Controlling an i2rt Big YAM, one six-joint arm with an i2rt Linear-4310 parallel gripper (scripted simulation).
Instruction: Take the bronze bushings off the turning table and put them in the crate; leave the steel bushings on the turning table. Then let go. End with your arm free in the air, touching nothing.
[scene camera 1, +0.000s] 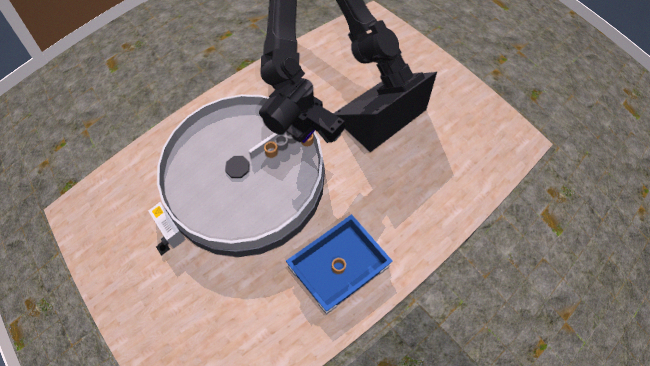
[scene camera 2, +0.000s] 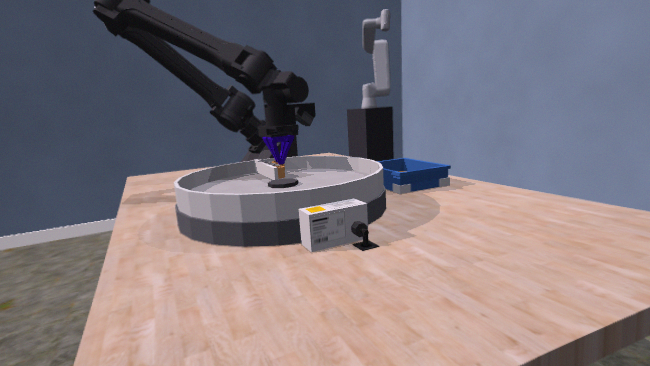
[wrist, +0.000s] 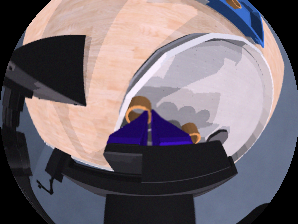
Labels:
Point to my gripper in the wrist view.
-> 149, 113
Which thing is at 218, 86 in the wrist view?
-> A grey turning table.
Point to a grey turning table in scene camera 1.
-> At 213, 186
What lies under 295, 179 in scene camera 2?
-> A grey turning table.

